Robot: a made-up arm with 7 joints.
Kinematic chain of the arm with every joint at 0, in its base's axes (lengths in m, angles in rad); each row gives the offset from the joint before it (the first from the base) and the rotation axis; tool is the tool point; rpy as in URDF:
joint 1: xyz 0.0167 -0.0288 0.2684 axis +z
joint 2: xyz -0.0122 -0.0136 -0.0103 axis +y
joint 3: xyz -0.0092 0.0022 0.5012 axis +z
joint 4: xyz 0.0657 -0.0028 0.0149 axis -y
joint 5: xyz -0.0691 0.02 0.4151 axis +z
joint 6: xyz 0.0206 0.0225 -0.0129 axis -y
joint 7: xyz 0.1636 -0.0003 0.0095 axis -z
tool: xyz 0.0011 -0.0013 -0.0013 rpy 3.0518 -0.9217 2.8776
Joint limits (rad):
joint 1: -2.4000..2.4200
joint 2: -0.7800..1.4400
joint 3: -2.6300..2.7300
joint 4: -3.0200..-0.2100
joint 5: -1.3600..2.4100
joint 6: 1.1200..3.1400
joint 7: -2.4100..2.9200
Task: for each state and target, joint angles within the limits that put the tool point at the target. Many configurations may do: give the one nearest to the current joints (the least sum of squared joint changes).
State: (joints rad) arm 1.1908 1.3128 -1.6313 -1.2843 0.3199 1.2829 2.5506
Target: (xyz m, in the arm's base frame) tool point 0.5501 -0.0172 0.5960
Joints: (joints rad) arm 1.3103 1.2178 -2.1352 -2.0214 0.1847 1.1200 2.5480
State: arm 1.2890 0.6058 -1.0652 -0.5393 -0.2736 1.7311 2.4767
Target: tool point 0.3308 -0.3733 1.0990
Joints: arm 0.7228 -0.3815 -0.9762 -1.1419 -0.2913 1.4044 2.4752
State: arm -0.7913 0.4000 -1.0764 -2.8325 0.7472 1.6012 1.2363
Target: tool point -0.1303 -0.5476 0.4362
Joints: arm -0.7752 0.0549 -1.0884 -2.3372 0.7530 1.7212 1.2381
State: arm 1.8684 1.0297 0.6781 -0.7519 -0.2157 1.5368 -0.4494
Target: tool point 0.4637 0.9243 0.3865
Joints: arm 0.9893 1.2003 0.4236 -0.5429 -0.2201 1.5740 -0.4488
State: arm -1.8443 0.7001 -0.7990 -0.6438 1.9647 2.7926 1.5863
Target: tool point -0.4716 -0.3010 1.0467
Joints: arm -2.0397 0.4526 -0.9067 -0.6083 1.9359 2.7300 1.5861
